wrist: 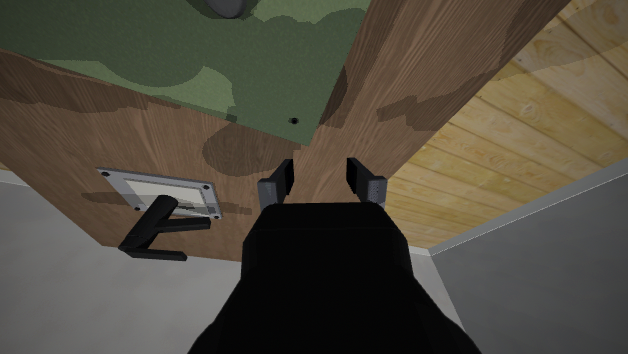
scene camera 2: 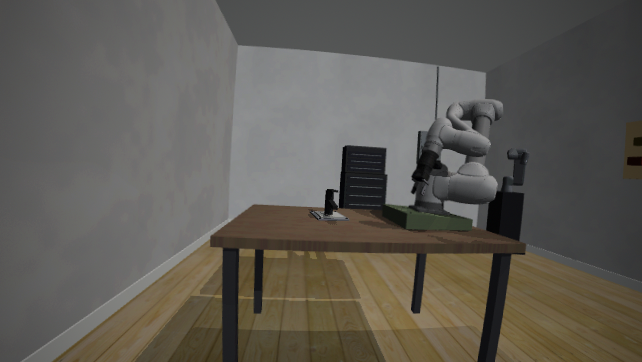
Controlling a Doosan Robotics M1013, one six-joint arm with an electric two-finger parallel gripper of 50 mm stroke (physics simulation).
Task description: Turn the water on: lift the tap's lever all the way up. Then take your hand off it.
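Pixels of known places: gripper, fingertip midpoint: [wrist: 320, 169] [scene camera 2: 417, 193]; arm's base, origin of the base link: [scene camera 2: 428, 211].
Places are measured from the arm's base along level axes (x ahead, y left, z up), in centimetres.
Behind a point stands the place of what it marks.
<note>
The black tap [scene camera 2: 329, 202] {y 4.9, x 55.5, z 2.2 cm} [wrist: 150, 222] {y -0.4, x 53.6, z 2.6 cm} stands upright on a pale plate [wrist: 117, 177] {y -11.3, x 52.5, z -5.6 cm} on the table. Its lever [scene camera 2: 334, 190] {y 9.1, x 53.2, z 9.2 cm} [wrist: 159, 255] {y 4.8, x 53.1, z 9.2 cm} is at the top and looks about level in the scene view, pointing right; its exact angle is too small to tell. The spout [wrist: 186, 225] {y 6.6, x 52.2, z 2.1 cm} sticks out below the lever on the same side. My gripper [scene camera 2: 419, 188] {y 20.4, x 13.4, z 10.8 cm} [wrist: 320, 169] {y 20.4, x 13.4, z 10.8 cm} is open and empty. It hangs above the table, well to the right of the tap in both views, and touches neither tap nor lever.
The arm stands on a green base block [scene camera 2: 437, 221] {y 18.9, x 1.8, z -2.2 cm} [wrist: 280, 95] {y 14.8, x 13.0, z 0.9 cm} at the right of the wooden table [scene camera 2: 280, 235] {y 48.1, x 72.1, z -6.4 cm} [wrist: 165, 127] {y -1.5, x 32.3, z -6.4 cm}. A black drawer cabinet [scene camera 2: 364, 177] stands behind the table. A dark pedestal [scene camera 2: 507, 215] with a small grey device stands beyond the right side.
</note>
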